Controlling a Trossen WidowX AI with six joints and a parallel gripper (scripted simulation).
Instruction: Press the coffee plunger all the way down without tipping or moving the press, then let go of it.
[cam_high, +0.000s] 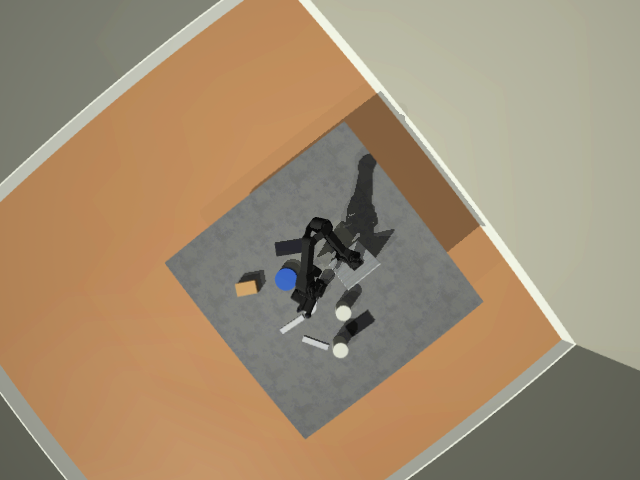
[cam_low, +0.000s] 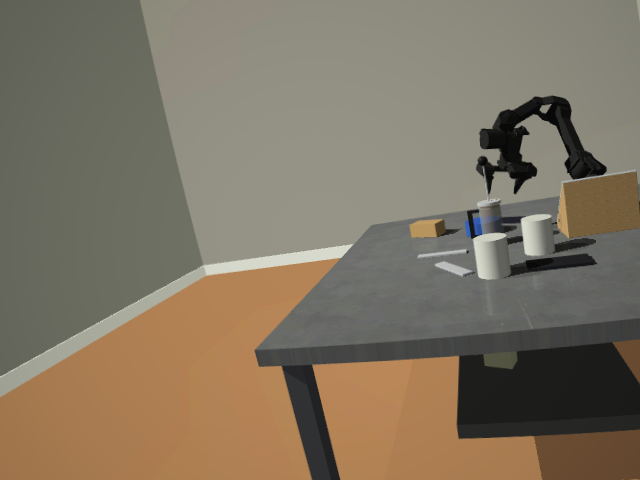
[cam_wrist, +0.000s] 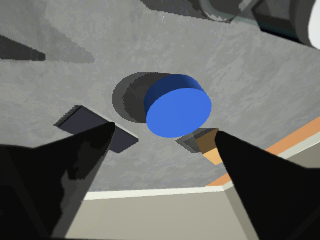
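The coffee press lies 70 mm ahead of my gripper tip and 120 mm to the left of it. From my gripper tip the other things lie so: orange block: 270 mm ahead, 150 mm to the right, 110 mm below.
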